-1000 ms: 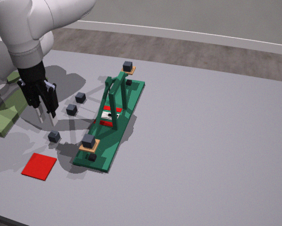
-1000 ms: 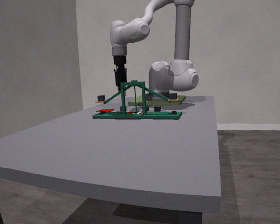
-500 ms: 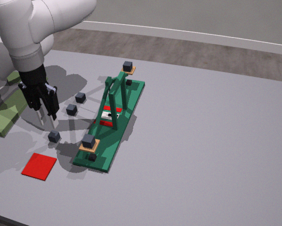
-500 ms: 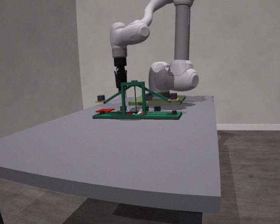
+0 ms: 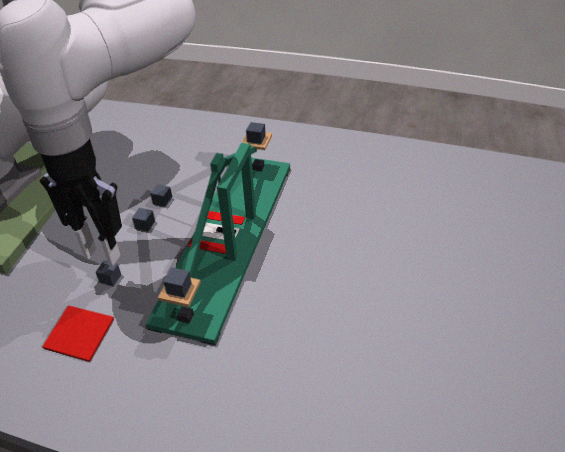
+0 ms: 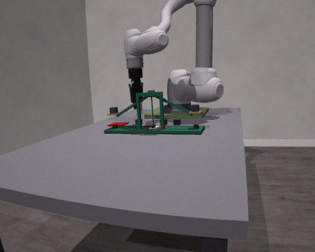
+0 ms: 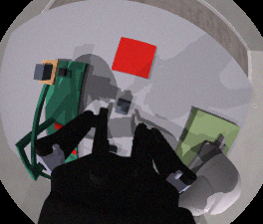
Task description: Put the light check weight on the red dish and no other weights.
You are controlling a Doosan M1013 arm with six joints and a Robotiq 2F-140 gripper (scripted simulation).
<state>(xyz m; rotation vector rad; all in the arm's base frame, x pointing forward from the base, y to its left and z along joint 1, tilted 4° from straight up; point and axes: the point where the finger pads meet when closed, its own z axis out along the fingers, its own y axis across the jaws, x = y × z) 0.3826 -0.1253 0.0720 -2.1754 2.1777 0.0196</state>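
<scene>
Right now the red dish is 10 mm ahead of my hand, 120 mm to the right of it and 90 mm below it. Round my hand: green rocker balance (170 mm ahead, 150 mm to the left).
</scene>
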